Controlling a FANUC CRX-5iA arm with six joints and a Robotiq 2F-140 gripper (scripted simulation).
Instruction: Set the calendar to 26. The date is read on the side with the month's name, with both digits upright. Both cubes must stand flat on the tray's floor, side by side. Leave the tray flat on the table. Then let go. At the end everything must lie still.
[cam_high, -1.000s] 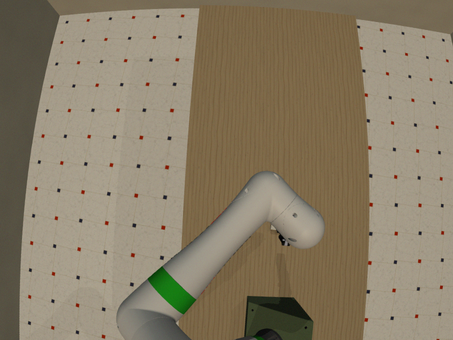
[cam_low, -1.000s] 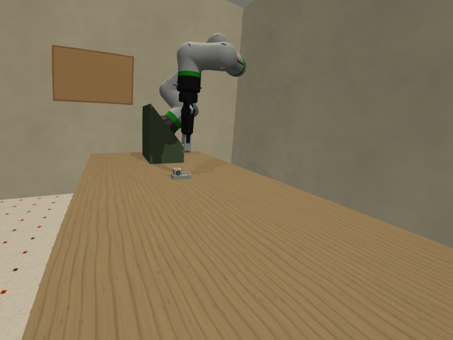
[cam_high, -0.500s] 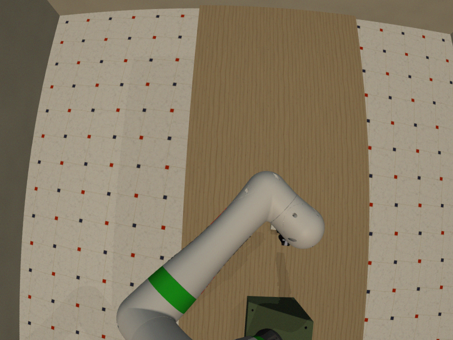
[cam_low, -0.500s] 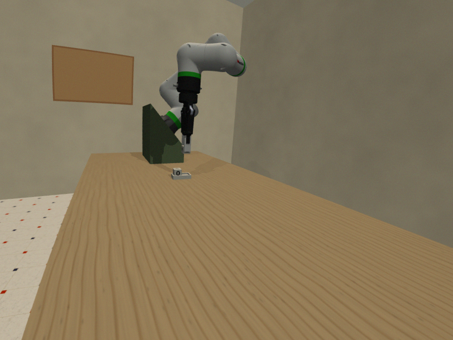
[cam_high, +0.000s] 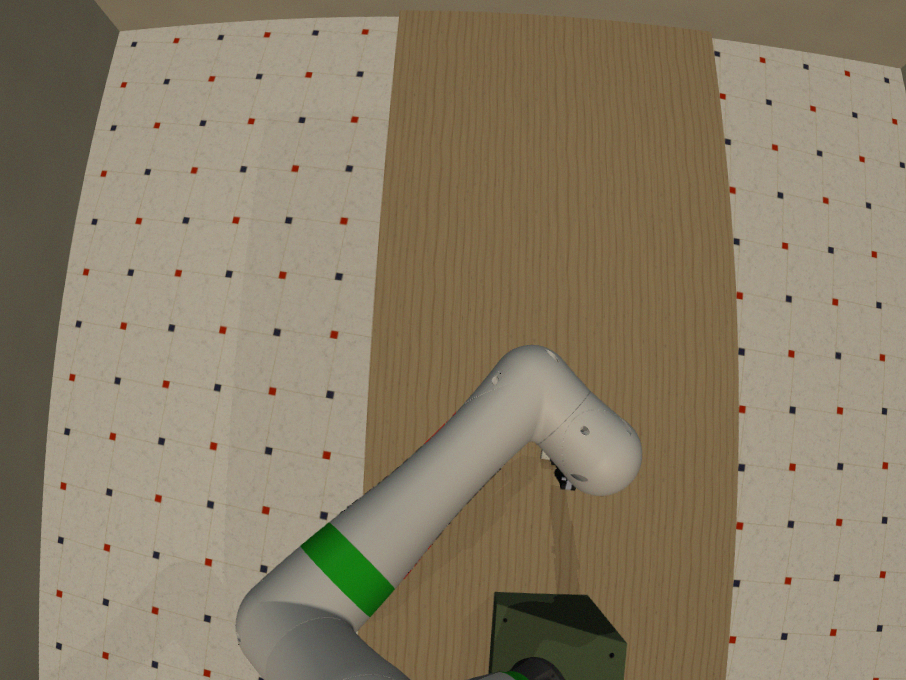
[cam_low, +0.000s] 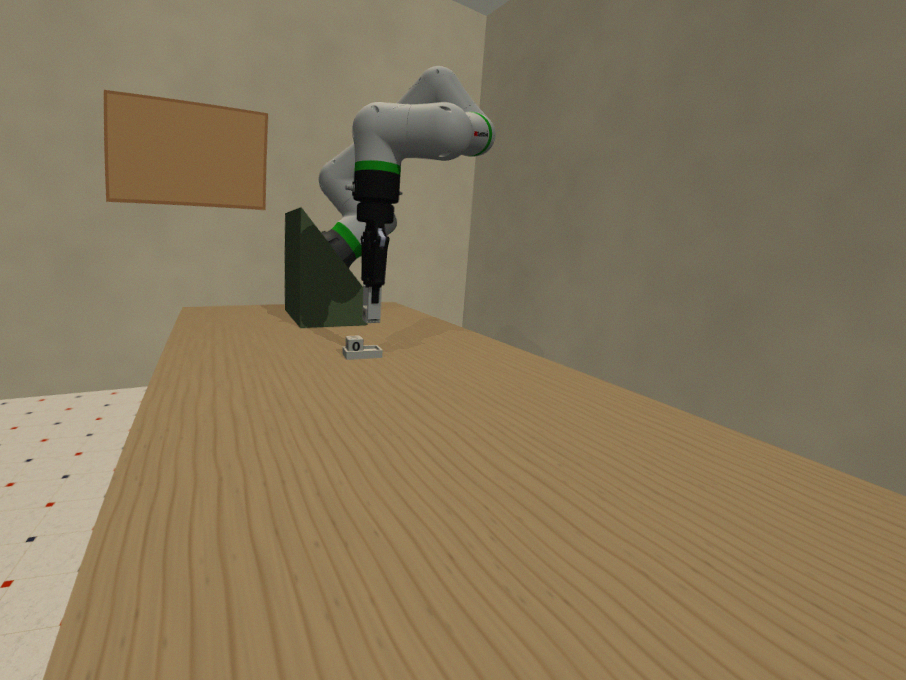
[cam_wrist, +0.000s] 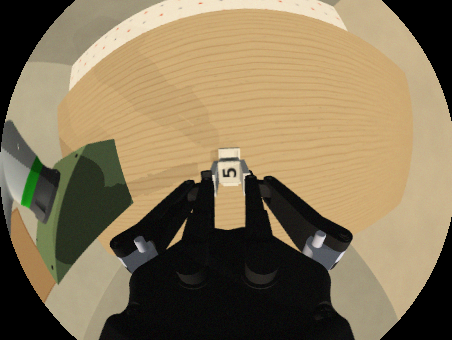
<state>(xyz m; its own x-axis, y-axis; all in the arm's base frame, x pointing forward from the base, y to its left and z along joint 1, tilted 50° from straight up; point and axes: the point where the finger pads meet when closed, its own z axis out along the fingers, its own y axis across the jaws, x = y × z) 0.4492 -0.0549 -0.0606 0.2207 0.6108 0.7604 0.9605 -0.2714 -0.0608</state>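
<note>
Now: hand 11 cm above the calendar tray and 2 cm to the left of it.
</note>
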